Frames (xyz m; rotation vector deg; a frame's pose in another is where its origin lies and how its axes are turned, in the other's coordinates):
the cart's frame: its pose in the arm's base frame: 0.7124 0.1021 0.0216 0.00 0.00 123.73
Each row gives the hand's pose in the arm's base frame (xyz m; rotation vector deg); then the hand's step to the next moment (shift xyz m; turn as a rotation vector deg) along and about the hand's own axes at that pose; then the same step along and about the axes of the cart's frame.
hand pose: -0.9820 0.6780 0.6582 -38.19 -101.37 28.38
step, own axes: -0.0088 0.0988 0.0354 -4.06 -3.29 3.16
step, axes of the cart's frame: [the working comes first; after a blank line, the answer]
step, axes of the arm's base frame: -0.0133 0.0685 -0.0789 -2.78 -5.15 -1.75

0.0644 -0.0270 -0.0789 -2.74 5.17 -1.75
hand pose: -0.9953 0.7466 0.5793 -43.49 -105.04 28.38
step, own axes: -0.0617 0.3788 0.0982 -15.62 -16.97 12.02
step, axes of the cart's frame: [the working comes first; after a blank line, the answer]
step, axes of the arm's base frame: 0.0266 0.2286 -0.3225 -11.73 -22.88 -3.90

0.1753 -0.1491 -0.3225 -12.52 22.46 -3.90
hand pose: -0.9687 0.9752 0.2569 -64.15 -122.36 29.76
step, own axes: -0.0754 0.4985 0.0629 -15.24 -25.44 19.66
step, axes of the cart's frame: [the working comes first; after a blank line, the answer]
step, axes of the arm's base frame: 0.2697 0.2110 -0.3753 -22.13 -27.57 -3.97

0.0257 -0.3415 -0.3753 -10.64 33.72 -3.97
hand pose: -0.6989 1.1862 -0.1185 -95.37 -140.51 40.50
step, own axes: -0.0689 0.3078 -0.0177 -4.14 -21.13 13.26
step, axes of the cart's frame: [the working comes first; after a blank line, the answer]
step, axes of the arm's base frame: 0.2967 0.0352 -0.1027 -20.78 -14.26 -2.08

-0.1355 -0.2663 -0.1027 -0.32 25.20 -2.08
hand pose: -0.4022 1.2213 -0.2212 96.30 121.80 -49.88
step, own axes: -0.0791 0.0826 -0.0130 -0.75 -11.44 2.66
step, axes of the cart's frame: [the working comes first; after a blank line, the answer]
step, axes of the arm's base frame: 0.1021 -0.0420 0.0325 -11.05 -3.77 1.52

-0.0917 -0.0616 0.0325 3.00 11.28 1.52
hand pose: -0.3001 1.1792 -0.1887 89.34 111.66 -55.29
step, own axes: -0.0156 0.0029 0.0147 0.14 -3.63 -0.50
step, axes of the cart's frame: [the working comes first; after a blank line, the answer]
step, axes of the arm's base frame: 0.0057 -0.0208 0.0011 -3.50 0.07 1.08

-0.0205 0.0069 0.0011 2.00 2.88 1.08
